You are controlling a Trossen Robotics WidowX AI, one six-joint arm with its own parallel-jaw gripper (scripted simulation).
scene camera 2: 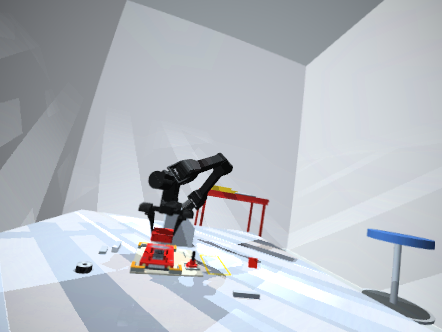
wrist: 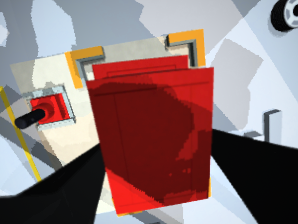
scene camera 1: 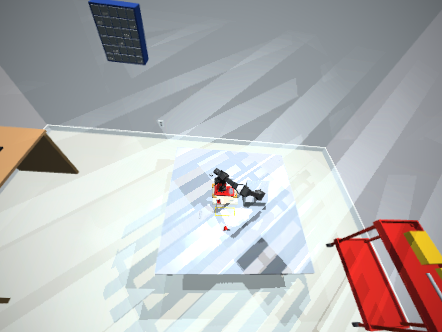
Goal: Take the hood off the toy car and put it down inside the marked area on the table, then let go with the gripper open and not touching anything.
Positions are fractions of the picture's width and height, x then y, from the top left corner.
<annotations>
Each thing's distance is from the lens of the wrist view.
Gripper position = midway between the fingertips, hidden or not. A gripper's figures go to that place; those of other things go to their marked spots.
gripper (wrist: 0.52,0.63): 11 cm
hood (wrist: 0.52,0.57): 9 cm
</annotations>
